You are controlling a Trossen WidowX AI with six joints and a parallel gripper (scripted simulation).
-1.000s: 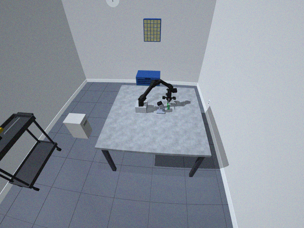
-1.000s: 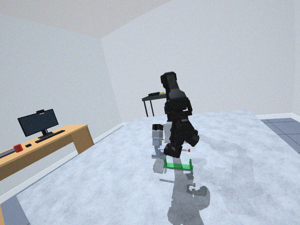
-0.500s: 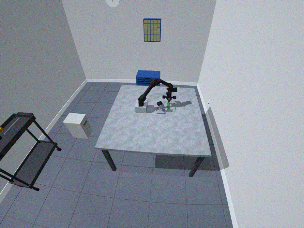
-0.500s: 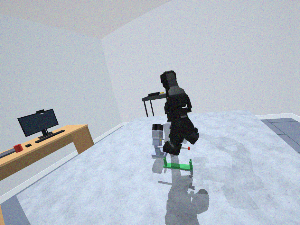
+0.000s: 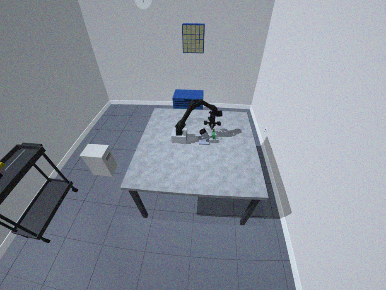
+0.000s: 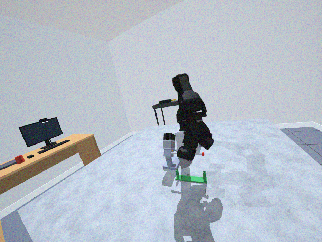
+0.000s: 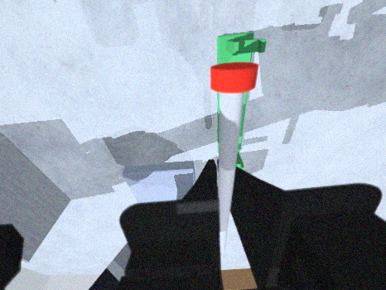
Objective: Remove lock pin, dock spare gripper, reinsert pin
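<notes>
The mount is 7 cm behind my gripper tip, 11 cm to the right of it and 3 cm below it. The rest, counted from my gripper tip: green cradle 3 cm ahead, 1 cm to the left, 6 cm below; spare gripper 9 cm behind, 11 cm to the right, 4 cm above.
</notes>
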